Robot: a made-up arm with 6 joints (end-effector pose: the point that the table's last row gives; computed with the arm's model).
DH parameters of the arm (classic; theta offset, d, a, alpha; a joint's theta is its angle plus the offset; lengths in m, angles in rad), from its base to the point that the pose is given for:
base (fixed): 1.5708 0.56 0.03 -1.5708
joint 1: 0 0 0.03 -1.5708
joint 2: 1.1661 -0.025 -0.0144 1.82
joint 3: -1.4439 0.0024 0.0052 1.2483
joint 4: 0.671 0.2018 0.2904 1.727
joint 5: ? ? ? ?
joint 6: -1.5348 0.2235 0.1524 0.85
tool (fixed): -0.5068 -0.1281 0 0
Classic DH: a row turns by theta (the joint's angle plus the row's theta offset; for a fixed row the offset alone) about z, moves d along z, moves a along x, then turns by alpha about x.
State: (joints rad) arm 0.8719 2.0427 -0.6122 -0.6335 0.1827 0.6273
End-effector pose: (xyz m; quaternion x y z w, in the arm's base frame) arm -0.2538 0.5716 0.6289 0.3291 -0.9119 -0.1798 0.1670
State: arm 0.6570 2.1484 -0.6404 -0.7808 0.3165 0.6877
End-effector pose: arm -0.2651 0.5995 0.6481 0.3127 -0.9275 -0.1568 0.1321
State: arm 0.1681 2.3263 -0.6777 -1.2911 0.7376 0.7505
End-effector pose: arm -0.3033 0.6634 0.5881 0.2493 -0.9679 -0.0214 0.0221
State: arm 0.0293 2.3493 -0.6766 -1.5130 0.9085 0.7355
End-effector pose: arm -0.3155 0.6715 0.5127 -0.2285 0.9710 -0.0569 0.0402
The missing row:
joint 5: -1.2803 0.0912 0.1553 -1.1491
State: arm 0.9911 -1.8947 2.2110 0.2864 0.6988 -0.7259
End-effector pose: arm -0.4676 -0.0766 0.3285 -0.6791 -0.0326 0.3381 0.6508
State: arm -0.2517 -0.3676 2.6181 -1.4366 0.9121 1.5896
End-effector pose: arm 0.5731 0.2594 0.3085 0.1649 0.5603 -0.3682 0.7234
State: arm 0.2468 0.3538 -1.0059 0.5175 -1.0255 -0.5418
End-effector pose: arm -0.2635 0.1450 0.8299 -0.1169 0.5165 0.8413 0.1089
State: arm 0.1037 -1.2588 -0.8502 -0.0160 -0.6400 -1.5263
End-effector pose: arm 0.0279 -0.2928 0.8877 0.2833 -0.1609 -0.8821 0.3403
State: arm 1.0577 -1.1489 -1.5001 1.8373 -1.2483 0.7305
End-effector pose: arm -0.0835 0.2183 0.6377 -0.0666 -0.6572 -0.4145 0.6260
